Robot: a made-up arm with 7 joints. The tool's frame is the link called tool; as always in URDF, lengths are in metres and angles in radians. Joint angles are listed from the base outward. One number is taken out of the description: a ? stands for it. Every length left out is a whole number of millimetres.
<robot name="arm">
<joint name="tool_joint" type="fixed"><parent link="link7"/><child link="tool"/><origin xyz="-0.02 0.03 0" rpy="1.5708 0 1.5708"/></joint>
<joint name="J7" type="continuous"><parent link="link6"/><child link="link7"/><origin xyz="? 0 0" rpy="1.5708 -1.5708 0"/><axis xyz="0 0 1"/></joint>
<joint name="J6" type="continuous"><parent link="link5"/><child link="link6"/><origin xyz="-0.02 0 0" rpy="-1.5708 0 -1.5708"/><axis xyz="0 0 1"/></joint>
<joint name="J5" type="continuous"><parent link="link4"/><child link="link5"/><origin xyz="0.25 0.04 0" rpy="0 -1.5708 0"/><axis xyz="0 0 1"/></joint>
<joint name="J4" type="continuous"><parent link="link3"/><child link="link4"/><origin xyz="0.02 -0.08 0" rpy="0 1.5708 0"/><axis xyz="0 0 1"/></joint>
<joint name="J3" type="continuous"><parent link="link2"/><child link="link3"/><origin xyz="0.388 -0.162 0" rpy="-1.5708 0 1.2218"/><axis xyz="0 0 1"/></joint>
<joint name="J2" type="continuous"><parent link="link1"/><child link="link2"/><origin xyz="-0.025 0 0" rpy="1.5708 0 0"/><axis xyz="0 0 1"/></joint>
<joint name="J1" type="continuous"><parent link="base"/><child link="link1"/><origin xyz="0.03 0.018 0.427" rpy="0 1.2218 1.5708"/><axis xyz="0 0 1"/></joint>
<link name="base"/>
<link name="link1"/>
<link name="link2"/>
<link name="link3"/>
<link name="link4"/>
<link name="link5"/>
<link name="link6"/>
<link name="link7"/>
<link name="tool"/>
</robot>
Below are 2 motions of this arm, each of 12 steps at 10 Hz.
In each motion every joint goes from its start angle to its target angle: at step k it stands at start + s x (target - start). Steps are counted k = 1, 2, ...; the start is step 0. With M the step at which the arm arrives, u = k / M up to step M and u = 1 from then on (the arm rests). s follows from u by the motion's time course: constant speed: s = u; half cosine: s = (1 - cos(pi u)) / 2; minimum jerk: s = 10 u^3 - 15 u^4 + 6 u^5.
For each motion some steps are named. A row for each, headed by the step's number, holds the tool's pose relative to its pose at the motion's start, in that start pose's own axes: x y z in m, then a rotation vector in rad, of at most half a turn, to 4 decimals.
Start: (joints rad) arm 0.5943 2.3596 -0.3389 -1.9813 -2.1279 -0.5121 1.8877
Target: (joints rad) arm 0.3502 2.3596 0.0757 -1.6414 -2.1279 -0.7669 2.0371
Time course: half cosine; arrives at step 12
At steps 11, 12:
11: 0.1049 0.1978 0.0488 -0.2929 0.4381 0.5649
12: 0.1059 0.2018 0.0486 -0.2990 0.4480 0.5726

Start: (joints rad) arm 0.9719 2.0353 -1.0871 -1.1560 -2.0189 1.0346 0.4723
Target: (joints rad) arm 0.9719 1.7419 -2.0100 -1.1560 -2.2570 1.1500 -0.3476
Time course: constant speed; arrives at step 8
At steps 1, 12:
1: -0.0394 0.0161 0.0209 -0.0570 -0.0650 -0.1029
12: -0.2141 0.1807 0.1909 -0.8157 -0.3935 -0.4966

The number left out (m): 0.02
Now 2 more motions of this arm.
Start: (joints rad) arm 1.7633 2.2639 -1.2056 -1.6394 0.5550 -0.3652 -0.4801
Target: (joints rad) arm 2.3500 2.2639 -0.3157 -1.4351 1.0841 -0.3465 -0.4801
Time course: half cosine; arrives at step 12
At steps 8, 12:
8: -0.0089 -0.0523 0.1359 -0.3287 0.1869 0.0384
12: -0.0193 -0.0711 0.1752 -0.4411 0.2784 0.0158

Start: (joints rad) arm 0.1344 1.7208 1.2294 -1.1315 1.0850 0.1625 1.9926
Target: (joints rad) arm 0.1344 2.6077 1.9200 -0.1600 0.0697 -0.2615 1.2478
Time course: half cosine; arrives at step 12
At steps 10, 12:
10: 0.2307 -0.0941 -0.1910 0.6242 -1.1738 -0.2922
12: 0.2511 -0.0957 -0.1926 0.6332 -1.2438 -0.2962

